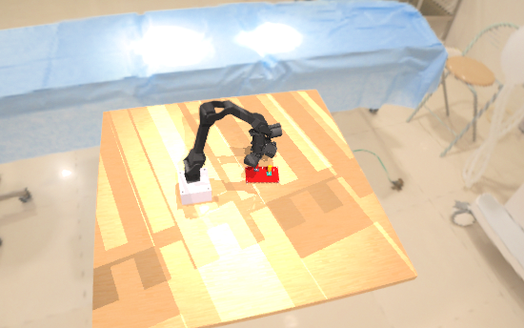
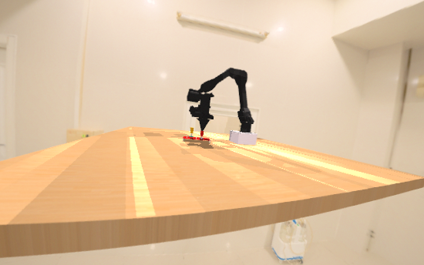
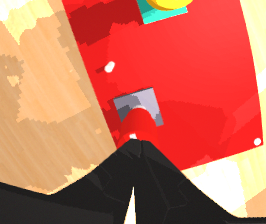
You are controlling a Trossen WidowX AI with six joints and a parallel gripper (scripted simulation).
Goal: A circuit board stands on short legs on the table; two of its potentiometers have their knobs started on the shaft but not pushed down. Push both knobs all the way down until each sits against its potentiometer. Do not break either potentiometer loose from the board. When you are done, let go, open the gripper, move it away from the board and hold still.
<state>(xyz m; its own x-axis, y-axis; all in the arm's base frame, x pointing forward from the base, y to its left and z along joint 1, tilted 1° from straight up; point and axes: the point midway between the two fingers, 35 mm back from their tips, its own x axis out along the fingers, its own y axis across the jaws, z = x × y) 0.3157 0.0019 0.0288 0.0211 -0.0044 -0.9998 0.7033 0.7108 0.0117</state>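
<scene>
The red knob lies 1 cm below my gripper tip. From my gripper tip the other things lie so: yellow knob 5 cm ahead, 5 cm to the right.
</scene>
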